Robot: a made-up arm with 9 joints. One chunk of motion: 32 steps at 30 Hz.
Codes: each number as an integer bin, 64 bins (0 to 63) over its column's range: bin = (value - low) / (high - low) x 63, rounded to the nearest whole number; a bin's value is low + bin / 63 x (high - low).
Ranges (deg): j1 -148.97..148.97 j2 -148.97..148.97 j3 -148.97..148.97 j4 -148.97..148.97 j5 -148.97..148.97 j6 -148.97..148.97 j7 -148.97..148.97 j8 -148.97..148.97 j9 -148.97..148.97
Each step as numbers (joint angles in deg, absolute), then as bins.
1 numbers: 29.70 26.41 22.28 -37.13 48.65 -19.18 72.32 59.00 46.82
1 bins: 38 37 36 24 42 27 47 44 41
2 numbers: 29.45 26.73 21.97 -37.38 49.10 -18.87 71.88 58.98 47.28
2 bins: 38 37 36 24 42 28 47 44 41
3 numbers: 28.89 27.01 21.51 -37.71 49.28 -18.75 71.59 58.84 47.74
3 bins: 38 37 36 24 42 28 47 44 42
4 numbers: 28.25 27.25 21.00 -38.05 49.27 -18.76 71.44 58.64 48.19
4 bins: 37 37 36 23 42 28 47 44 42
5 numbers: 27.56 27.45 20.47 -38.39 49.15 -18.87 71.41 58.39 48.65
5 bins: 37 37 36 23 42 28 47 44 42
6 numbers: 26.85 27.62 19.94 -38.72 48.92 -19.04 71.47 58.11 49.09
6 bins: 37 37 36 23 42 27 47 44 42
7 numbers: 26.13 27.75 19.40 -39.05 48.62 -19.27 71.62 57.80 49.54
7 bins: 37 37 36 23 42 27 47 44 42
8 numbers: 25.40 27.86 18.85 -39.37 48.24 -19.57 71.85 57.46 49.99
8 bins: 37 37 35 23 42 27 47 44 42
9 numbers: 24.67 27.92 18.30 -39.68 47.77 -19.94 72.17 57.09 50.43
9 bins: 37 37 35 23 42 27 47 44 42
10 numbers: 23.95 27.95 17.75 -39.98 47.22 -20.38 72.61 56.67 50.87
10 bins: 37 37 35 23 41 27 47 43 42
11 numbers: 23.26 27.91 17.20 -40.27 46.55 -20.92 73.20 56.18 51.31
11 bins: 36 37 35 23 41 27 47 43 42
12 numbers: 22.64 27.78 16.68 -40.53 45.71 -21.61 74.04 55.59 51.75
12 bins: 36 37 35 23 41 27 47 43 42
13 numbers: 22.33 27.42 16.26 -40.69 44.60 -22.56 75.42 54.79 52.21
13 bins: 36 37 35 23 41 27 47 43 43
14 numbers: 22.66 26.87 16.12 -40.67 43.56 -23.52 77.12 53.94 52.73
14 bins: 36 37 35 23 41 27 48 43 43
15 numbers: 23.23 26.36 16.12 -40.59 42.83 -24.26 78.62 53.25 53.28
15 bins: 36 37 35 23 41 26 48 43 43
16 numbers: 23.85 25.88 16.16 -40.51 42.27 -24.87 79.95 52.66 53.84
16 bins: 37 37 35 23 40 26 48 43 43
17 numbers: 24.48 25.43 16.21 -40.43 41.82 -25.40 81.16 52.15 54.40
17 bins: 37 37 35 23 40 26 49 43 43
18 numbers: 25.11 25.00 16.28 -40.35 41.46 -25.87 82.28 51.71 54.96
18 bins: 37 37 35 23 40 26 49 42 43
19 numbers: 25.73 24.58 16.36 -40.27 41.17 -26.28 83.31 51.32 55.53
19 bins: 37 37 35 23 40 26 49 42 43
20 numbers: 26.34 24.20 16.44 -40.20 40.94 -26.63 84.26 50.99 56.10
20 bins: 37 37 35 23 40 26 49 42 43
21 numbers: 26.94 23.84 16.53 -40.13 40.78 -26.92 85.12 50.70 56.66
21 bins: 37 37 35 23 40 26 49 42 43
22 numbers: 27.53 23.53 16.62 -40.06 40.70 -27.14 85.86 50.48 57.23
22 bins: 37 36 35 23 40 26 50 42 44
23 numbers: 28.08 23.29 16.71 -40.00 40.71 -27.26 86.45 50.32 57.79
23 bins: 37 36 35 23 40 26 50 42 44
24 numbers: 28.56 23.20 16.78 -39.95 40.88 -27.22 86.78 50.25 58.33
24 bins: 38 36 35 23 40 26 50 42 44
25 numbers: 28.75 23.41 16.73 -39.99 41.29 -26.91 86.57 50.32 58.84
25 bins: 38 36 35 23 40 26 50 42 44
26 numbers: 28.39 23.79 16.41 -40.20 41.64 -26.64 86.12 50.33 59.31
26 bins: 38 37 35 23 40 26 50 42 44
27 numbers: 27.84 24.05 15.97 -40.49 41.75 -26.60 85.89 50.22 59.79
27 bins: 37 37 35 23 40 26 50 42 44
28 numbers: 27.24 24.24 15.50 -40.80 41.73 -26.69 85.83 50.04 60.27
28 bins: 37 37 35 23 40 26 50 42 44
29 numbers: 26.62 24.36 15.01 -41.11 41.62 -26.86 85.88 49.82 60.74
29 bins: 37 37 35 23 40 26 50 42 44
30 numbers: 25.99 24.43 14.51 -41.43 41.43 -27.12 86.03 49.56 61.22
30 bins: 37 37 35 23 40 26 50 42 44
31 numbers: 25.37 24.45 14.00 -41.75 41.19 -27.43 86.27 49.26 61.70
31 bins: 37 37 34 23 40 26 50 42 45
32 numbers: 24.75 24.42 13.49 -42.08 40.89 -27.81 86.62 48.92 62.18
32 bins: 37 37 34 23 40 26 50 42 45
